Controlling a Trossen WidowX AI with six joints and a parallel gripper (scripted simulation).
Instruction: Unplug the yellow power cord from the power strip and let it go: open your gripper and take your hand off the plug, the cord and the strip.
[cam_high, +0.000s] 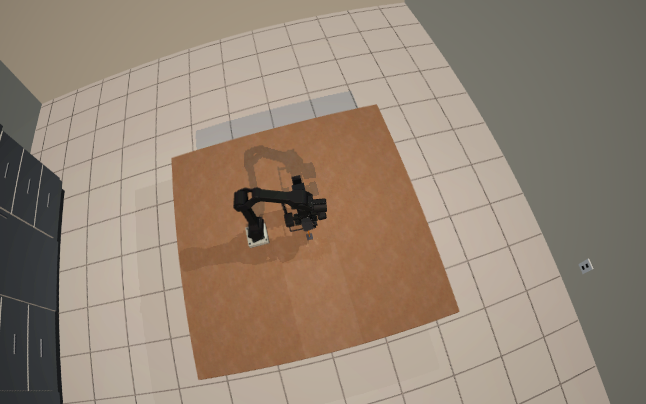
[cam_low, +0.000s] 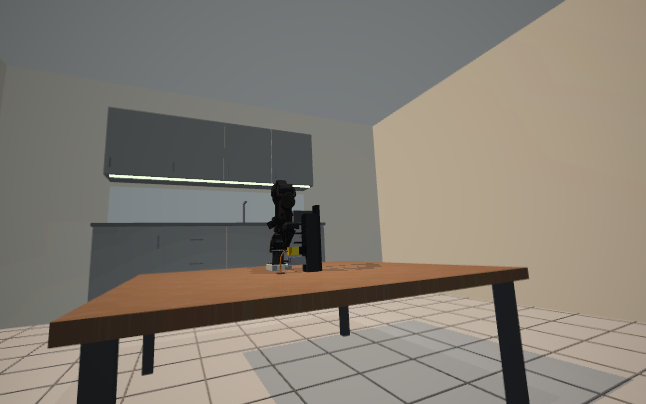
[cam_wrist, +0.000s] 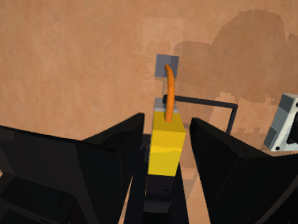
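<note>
My gripper tip is 1 cm short of the yellow plug, 5 cm to the right of it and 1 cm above it.
</note>
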